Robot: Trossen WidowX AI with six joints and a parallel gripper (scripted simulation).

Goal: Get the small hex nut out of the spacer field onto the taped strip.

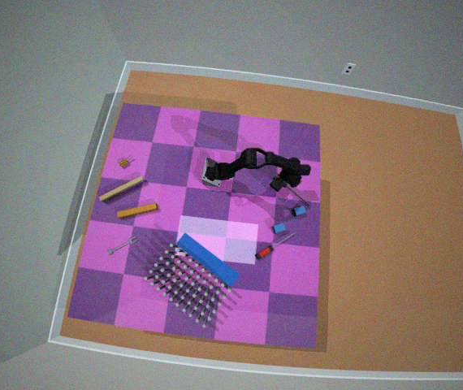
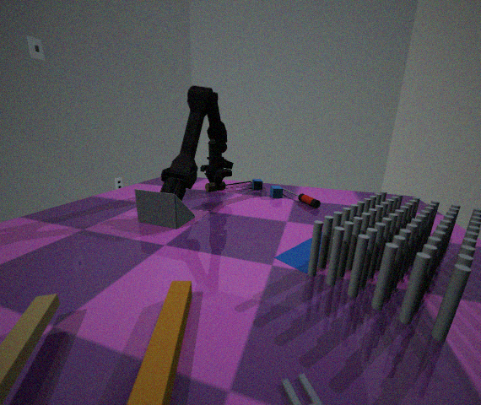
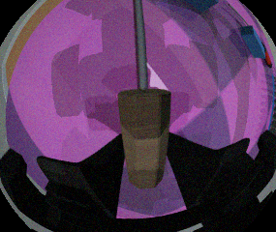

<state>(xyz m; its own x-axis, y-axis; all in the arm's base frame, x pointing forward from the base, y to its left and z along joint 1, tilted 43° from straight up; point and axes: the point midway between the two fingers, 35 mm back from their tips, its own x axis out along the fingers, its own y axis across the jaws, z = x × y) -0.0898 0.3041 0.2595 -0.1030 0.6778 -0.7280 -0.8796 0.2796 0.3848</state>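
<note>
Now: the hook tool 5 cm ahead of my gripper tip, 9 cm to the left of it and 1 cm above it. Round my gripper tip: yellow tool: 13 cm ahead, 92 cm to the right, 1 cm above; then orange bar: 39 cm ahead, 74 cm to the right, 1 cm above; then blue taped strip: 53 cm ahead, 29 cm to the right.
</note>
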